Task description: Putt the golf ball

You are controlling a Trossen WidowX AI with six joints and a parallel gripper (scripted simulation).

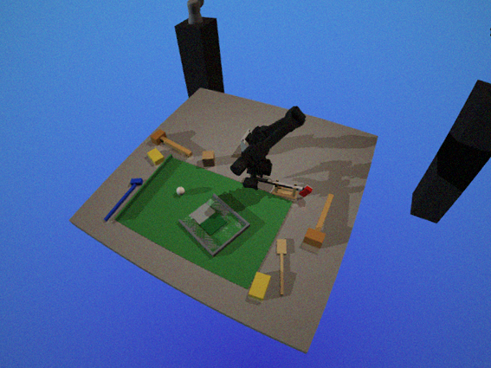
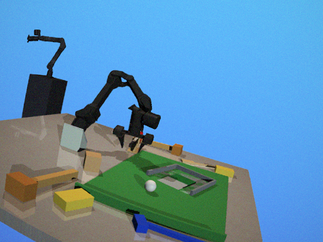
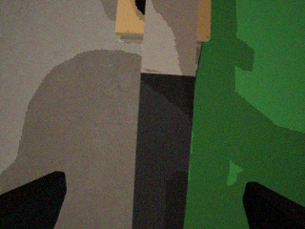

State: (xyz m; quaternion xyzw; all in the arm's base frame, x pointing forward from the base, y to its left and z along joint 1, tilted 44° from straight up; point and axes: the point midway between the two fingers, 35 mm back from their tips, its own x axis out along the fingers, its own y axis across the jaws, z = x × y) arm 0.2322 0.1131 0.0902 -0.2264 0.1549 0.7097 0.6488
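Right now the tan cube is 50 mm behind my gripper tip and 320 mm to the right of it. The rest, counted from my gripper tip: white golf ball 200 mm ahead, 340 mm to the right, 10 mm below; then red putter 20 mm behind, 110 mm to the left, 30 mm above; then wooden stand 20 mm behind, 130 mm to the left.
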